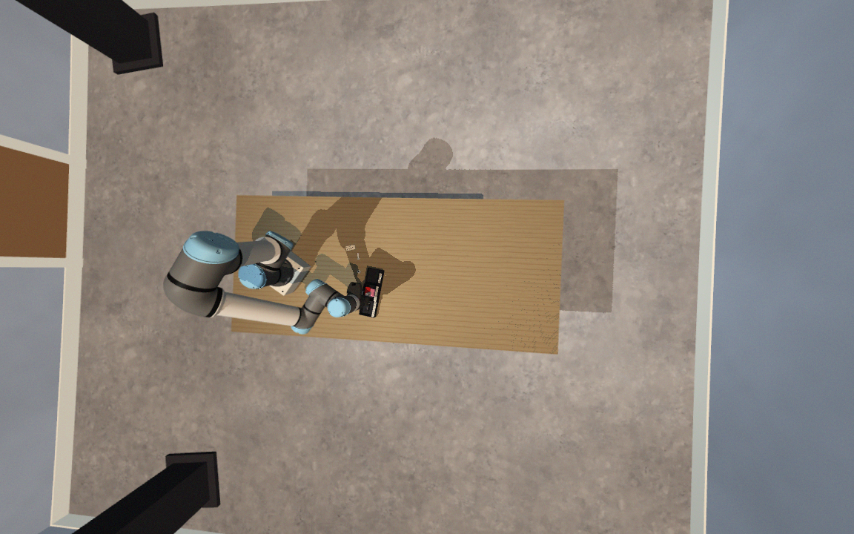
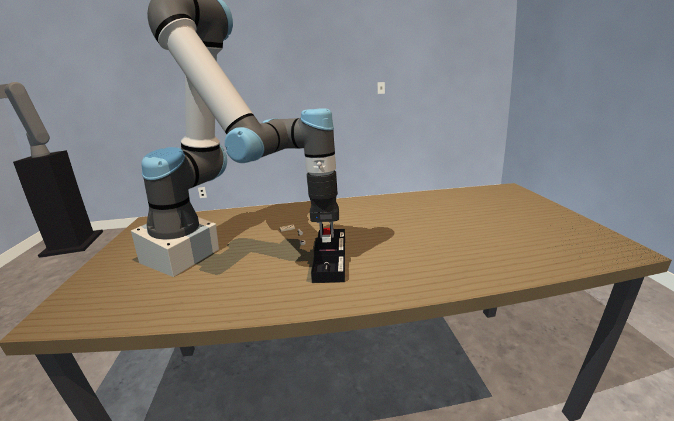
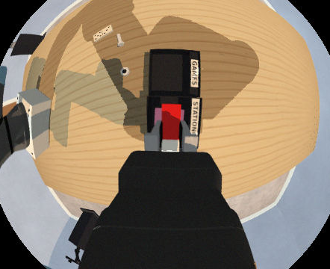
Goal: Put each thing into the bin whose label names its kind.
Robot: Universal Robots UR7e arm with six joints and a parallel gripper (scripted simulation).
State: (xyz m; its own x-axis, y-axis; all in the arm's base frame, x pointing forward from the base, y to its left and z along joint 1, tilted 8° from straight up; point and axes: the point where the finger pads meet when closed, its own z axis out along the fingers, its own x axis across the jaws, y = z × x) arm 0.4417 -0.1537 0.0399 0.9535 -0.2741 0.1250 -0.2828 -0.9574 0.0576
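My hand is 1 cm to the left of the red block and 1 cm above it. The rest, counted from my hand: black battery: 8 cm to the right, 7 cm below, 3 cm behind; black bin tray: 7 cm below, 1 cm ahead; pink eraser: 8 cm below.
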